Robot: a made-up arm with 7 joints.
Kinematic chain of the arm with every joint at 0, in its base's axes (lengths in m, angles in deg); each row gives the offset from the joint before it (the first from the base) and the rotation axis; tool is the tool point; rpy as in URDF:
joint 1: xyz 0 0 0.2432 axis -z
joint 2: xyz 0 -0.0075 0.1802 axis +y
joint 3: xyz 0 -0.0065 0.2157 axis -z
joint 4: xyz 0 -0.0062 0.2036 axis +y
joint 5: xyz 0 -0.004 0.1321 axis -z
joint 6: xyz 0 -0.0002 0.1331 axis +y
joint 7: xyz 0 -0.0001 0.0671 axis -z
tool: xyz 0 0 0 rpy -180 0 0
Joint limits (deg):
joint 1: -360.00..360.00
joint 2: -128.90..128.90
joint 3: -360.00..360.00
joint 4: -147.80..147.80
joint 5: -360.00..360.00
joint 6: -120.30..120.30
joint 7: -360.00..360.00
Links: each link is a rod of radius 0.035 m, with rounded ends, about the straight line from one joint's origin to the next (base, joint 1, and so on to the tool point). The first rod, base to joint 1, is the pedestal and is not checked.
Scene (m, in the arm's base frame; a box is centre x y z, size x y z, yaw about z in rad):
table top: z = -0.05
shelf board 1: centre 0 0.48 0.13 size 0.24 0.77 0.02 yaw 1.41
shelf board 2: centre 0 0.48 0.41 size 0.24 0.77 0.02 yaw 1.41
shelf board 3: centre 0 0.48 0.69 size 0.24 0.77 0.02 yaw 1.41
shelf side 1: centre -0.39 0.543 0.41 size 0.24 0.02 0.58 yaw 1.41
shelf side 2: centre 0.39 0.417 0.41 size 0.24 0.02 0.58 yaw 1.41
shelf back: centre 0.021 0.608 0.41 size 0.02 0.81 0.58 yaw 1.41
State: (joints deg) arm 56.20 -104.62 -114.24 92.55 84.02 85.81 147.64
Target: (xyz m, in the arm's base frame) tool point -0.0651 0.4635 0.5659
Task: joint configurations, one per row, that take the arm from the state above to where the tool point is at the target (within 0.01 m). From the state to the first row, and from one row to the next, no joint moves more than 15 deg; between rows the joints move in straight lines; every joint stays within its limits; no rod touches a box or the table.
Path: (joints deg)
1: 50.85 -107.82 -118.76 105.91 80.04 86.48 147.64
2: 45.50 -111.01 -123.28 119.27 76.07 87.14 147.64
3: 40.16 -114.21 -127.80 132.63 72.09 87.81 147.64
4: 35.89 -101.60 -113.27 133.07 72.85 89.27 147.64
5: 31.62 -89.00 -98.73 133.51 73.62 90.74 147.64
6: 27.35 -76.40 -84.19 133.95 74.38 92.20 147.64
7: 34.37 -76.78 -87.68 119.46 77.90 90.78 147.64
8: 41.40 -77.17 -91.16 104.97 81.42 89.36 147.64
9: 48.42 -77.55 -94.65 90.48 84.94 87.93 147.64

